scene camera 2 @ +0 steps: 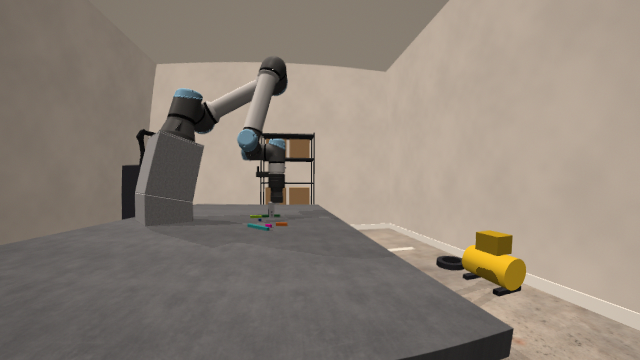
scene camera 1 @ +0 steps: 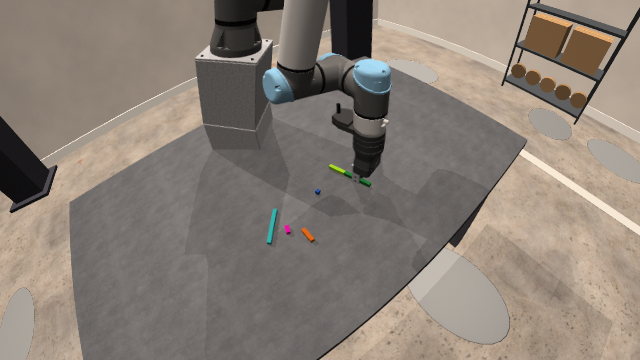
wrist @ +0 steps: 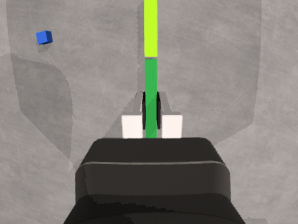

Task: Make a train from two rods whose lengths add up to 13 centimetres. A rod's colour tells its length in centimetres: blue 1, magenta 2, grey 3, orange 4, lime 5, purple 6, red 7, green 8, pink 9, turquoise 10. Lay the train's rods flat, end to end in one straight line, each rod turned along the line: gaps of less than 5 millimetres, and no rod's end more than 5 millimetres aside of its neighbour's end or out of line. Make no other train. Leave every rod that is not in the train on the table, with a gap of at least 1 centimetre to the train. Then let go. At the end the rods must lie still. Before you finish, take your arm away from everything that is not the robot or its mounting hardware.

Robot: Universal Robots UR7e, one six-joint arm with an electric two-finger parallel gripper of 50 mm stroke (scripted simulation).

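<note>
My gripper (scene camera 1: 357, 180) is there for me to see, and the wrist view (wrist: 150, 103) gives me that same gripper as well. I can also see a green rod (wrist: 150, 64).
</note>
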